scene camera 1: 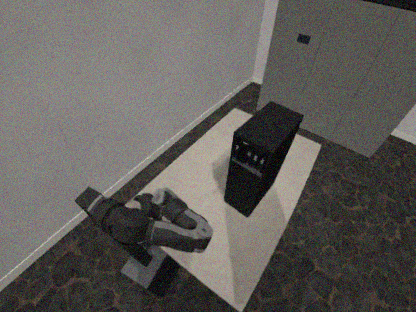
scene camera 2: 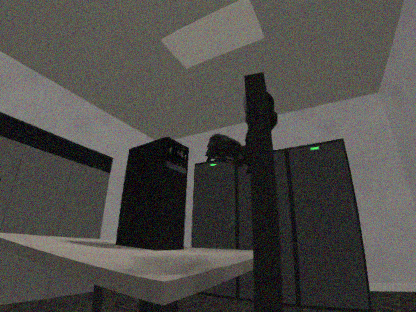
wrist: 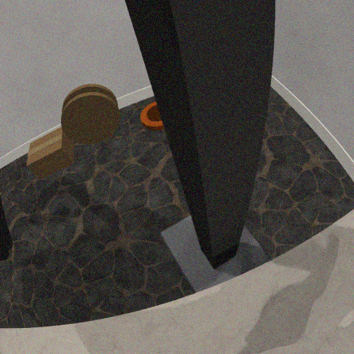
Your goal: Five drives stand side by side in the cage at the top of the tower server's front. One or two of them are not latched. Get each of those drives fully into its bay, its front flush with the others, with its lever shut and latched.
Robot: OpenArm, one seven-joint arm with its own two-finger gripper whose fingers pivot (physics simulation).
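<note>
The black tower server (scene camera 1: 260,150) (scene camera 2: 152,195) stands upright on the pale table. Its drives (scene camera 1: 255,157) (scene camera 2: 178,152) show as a row of small light marks at the top of its front. In scene camera 1, the second place from the left looks different, with a pale mark higher up than the others; lever positions and flushness are too small and dark to tell. My gripper (wrist: 112,257) is open and empty, one finger large in the middle of the wrist view, the other at its left edge. It is folded back near the arm's base, well away from the tower, which does not show in the wrist view.
The pale table (scene camera 1: 200,165) (scene camera 2: 125,262) (wrist: 175,327) carries the tower. The arm's post (scene camera 2: 265,215) rises at the table's end. A wall runs along one side. Dark cabinets (scene camera 2: 320,220) stand behind. A brown round object (wrist: 90,117), a box (wrist: 50,155) and an orange ring (wrist: 146,119) lie beyond the table.
</note>
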